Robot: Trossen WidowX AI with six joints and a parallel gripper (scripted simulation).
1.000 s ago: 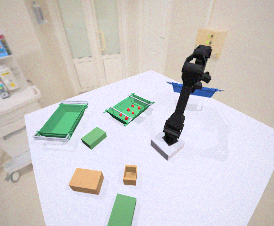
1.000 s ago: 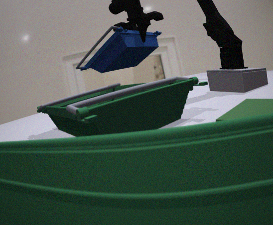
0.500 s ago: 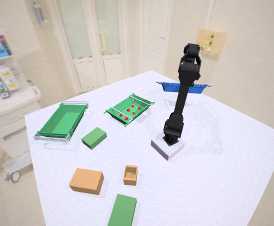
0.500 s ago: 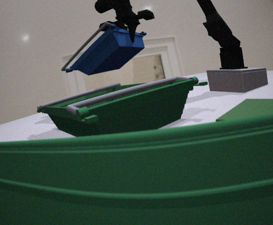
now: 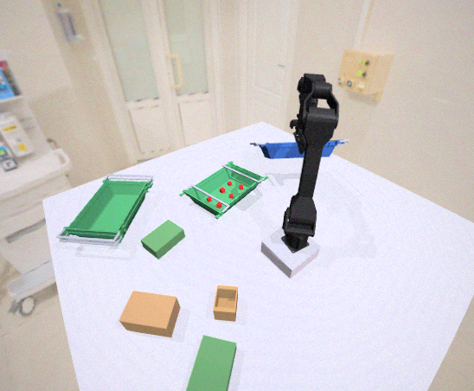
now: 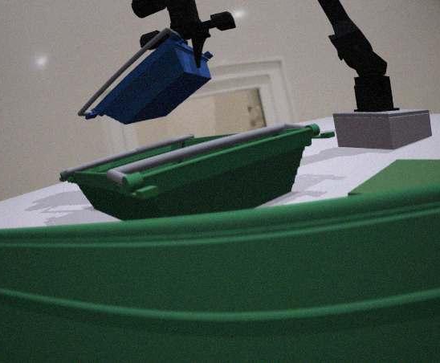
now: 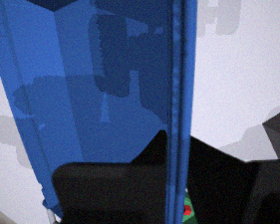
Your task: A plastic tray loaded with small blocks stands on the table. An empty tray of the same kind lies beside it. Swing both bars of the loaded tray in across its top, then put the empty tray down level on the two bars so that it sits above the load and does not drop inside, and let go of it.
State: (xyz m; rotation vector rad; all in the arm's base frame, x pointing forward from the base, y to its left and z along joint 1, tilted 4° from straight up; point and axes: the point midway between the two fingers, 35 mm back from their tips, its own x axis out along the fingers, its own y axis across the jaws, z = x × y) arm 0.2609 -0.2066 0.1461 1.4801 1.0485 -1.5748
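Right now the blue tray is 7 cm ahead of my gripper tip, 3 cm to the right of it and 1 cm below it. Also, from my gripper tip: open box: 32 cm behind, 47 cm to the left, 17 cm below.
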